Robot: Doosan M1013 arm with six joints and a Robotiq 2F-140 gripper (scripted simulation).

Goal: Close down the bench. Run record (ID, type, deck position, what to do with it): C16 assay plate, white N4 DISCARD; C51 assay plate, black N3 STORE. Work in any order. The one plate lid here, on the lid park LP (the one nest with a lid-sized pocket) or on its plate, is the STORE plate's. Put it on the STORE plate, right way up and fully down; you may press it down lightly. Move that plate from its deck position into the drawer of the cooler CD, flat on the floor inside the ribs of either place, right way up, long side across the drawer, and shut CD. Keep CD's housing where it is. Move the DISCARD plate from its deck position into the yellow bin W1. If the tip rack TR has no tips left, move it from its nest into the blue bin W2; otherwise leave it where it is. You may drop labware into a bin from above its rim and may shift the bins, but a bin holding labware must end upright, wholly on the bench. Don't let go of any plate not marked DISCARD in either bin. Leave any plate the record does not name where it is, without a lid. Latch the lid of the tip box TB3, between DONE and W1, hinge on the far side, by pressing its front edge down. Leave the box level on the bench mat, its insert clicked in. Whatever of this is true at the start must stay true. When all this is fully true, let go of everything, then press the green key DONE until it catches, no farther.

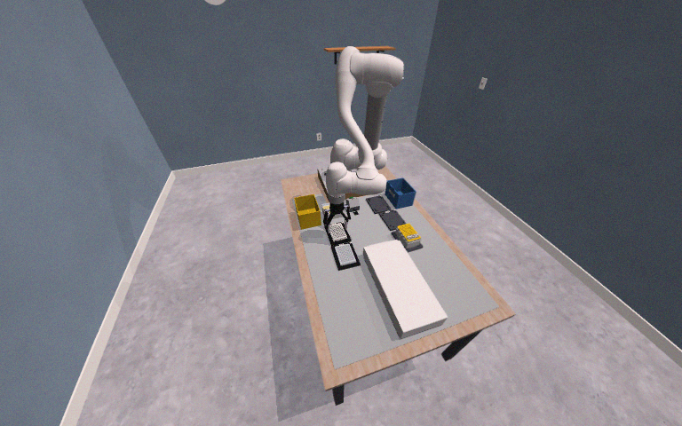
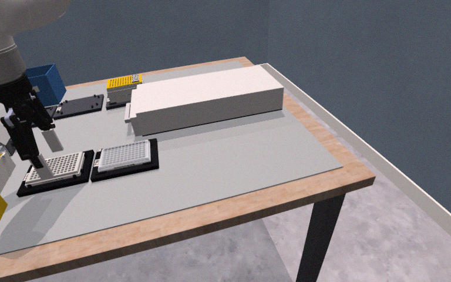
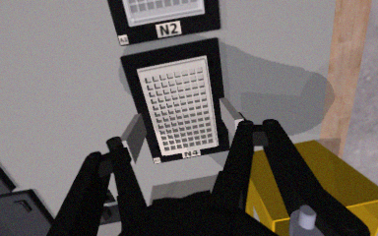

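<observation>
Right now the white plate is 4 cm below my hand. Also, from my hand: clear plate: 17 cm ahead, 4 cm below, 1 cm to the left; then yellow bin W1: 17 cm behind, 16 cm to the right, 2 cm below; then black nest: 5 cm below.
</observation>
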